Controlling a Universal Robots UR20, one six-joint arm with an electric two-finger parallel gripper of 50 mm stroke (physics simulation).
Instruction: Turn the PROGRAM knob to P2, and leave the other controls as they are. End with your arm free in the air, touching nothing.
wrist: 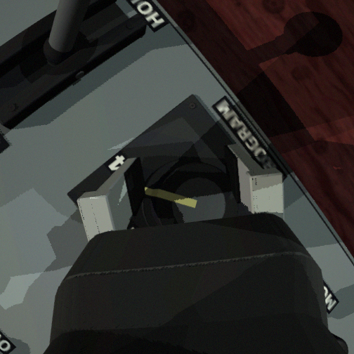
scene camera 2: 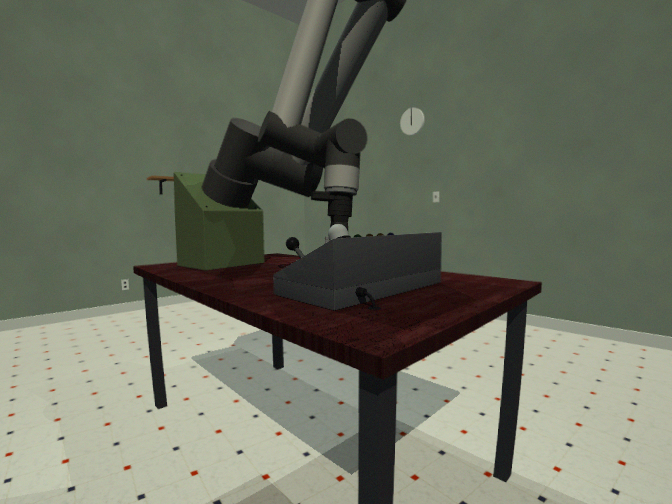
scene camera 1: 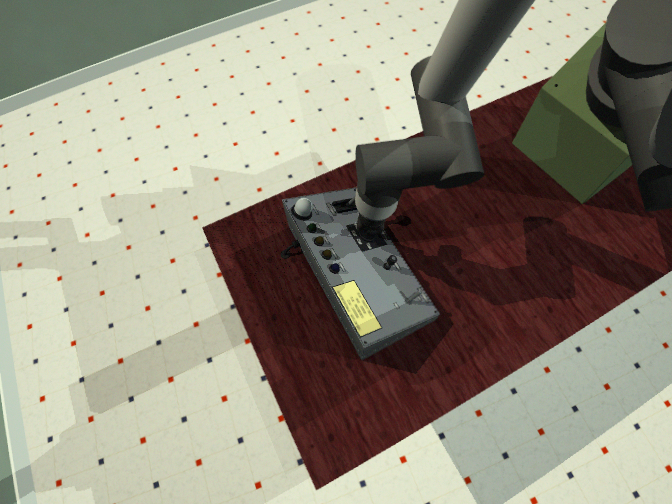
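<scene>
The PROGRAM knob [wrist: 202, 200] is a dark round knob with a yellow pointer line, on a dark square plate [scene camera 1: 358, 234] [wrist: 192, 117] of the grey control console [scene camera 1: 379, 282] [scene camera 2: 390, 263]. In the wrist view the pointer line runs left and slightly up, on the side of the label "4" [wrist: 117, 162]; other position labels are hidden, P2 among them. My gripper [wrist: 183, 169] points down over the plate, its two pads on opposite sides of the knob, which fills the gap between them. The arm hides the knob in scene camera 1; the console and white dome hide the fingertips in scene camera 2.
A slotted lever [wrist: 69, 25] stands near the gripper. A black ball handle [scene camera 1: 403, 220] [scene camera 2: 292, 243] sticks out beyond the console's edge. The console also bears a white dome [scene camera 1: 302, 207] [scene camera 2: 338, 231], several coloured buttons, a small black stick [scene camera 1: 391, 260] and a yellow sheet [scene camera 1: 356, 308].
</scene>
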